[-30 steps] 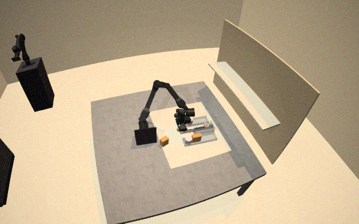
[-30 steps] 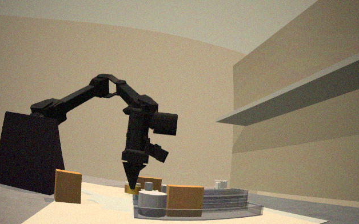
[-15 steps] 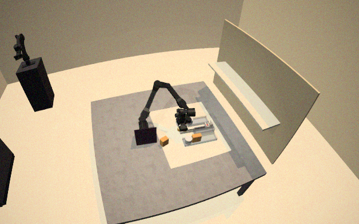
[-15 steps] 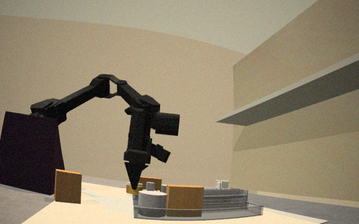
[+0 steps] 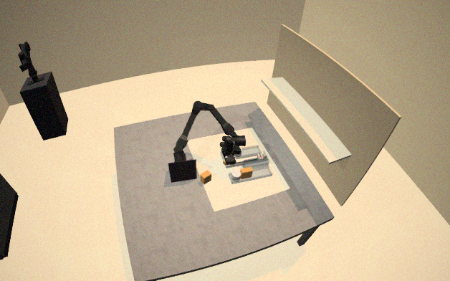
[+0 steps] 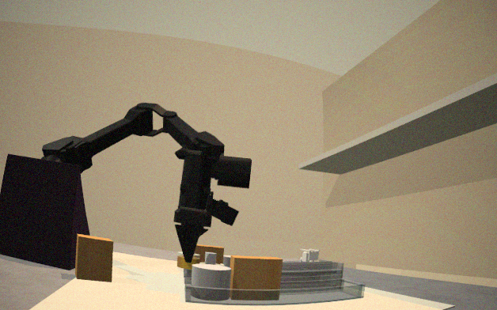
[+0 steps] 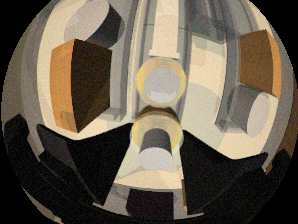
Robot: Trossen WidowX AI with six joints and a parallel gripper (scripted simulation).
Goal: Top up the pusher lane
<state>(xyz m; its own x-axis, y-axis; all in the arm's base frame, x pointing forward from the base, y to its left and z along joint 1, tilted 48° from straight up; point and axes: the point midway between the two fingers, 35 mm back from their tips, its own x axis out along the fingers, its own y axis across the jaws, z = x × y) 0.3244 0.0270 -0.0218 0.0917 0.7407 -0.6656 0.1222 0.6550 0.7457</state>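
Now: gripper tip 17 cm short of the lane rack, 4 cm to the left of it and 2 cm above it. Also, from my gripper tip: shelf 53 cm ahead, 2 cm to the right, 32 cm above.
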